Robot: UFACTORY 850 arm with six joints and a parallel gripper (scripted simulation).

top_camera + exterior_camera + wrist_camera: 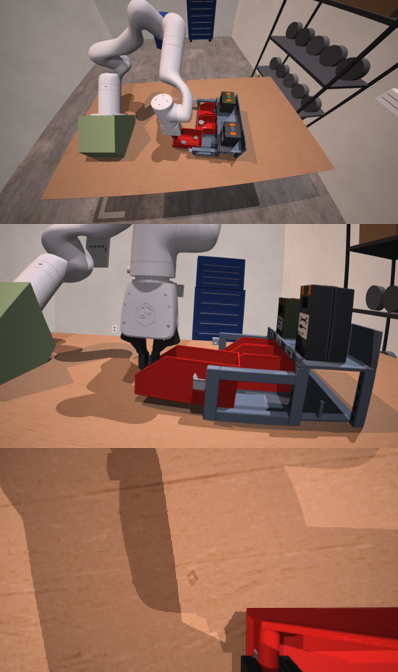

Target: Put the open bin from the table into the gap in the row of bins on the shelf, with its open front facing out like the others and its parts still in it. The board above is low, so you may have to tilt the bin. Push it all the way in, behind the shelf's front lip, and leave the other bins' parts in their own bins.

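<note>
The grey disc is 5 cm ahead of my hand, 4 cm to the right of it and 3 cm below it. The rest, counted from my hand: grey shelf: 24 cm ahead, 9 cm to the left, 1 cm above.
</note>
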